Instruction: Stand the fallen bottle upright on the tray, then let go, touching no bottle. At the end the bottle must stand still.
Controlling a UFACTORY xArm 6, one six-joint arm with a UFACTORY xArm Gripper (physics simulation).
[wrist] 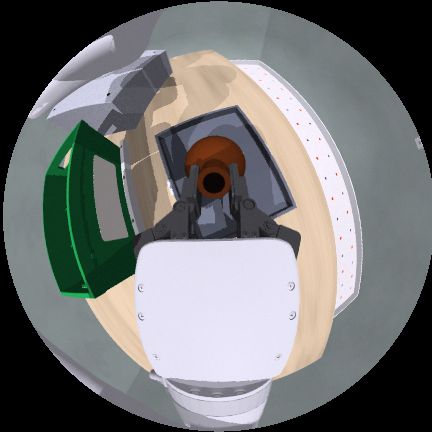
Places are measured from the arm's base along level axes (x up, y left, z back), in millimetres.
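Where they show: gripper, between the fingertips: (214,173).
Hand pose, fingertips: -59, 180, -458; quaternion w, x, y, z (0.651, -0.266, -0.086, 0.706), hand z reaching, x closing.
Observation:
After its pixels a point has its place, as x, y, z.
A brown bottle (216,149) {-53, 190, -436} shows in the wrist view from above its neck, its open mouth towards the camera and its round shoulder just beyond. It stands nearly upright, leaning slightly, over the dark grey tray (266,161) {-181, 292, -420}. My gripper (214,173) {-59, 180, -458} is shut on the bottle's neck, one finger on each side. The bottle's base is hidden under its shoulder, so I cannot tell whether it touches the tray floor.
A green bin (57,222) {-63, -172, -408} stands to the left of the tray. A grey angular block (122,95) {-76, 47, -180} is at the upper left. A white dotted panel (325,165) runs along the right edge of the wooden table (312,240) {-187, 349, -604}.

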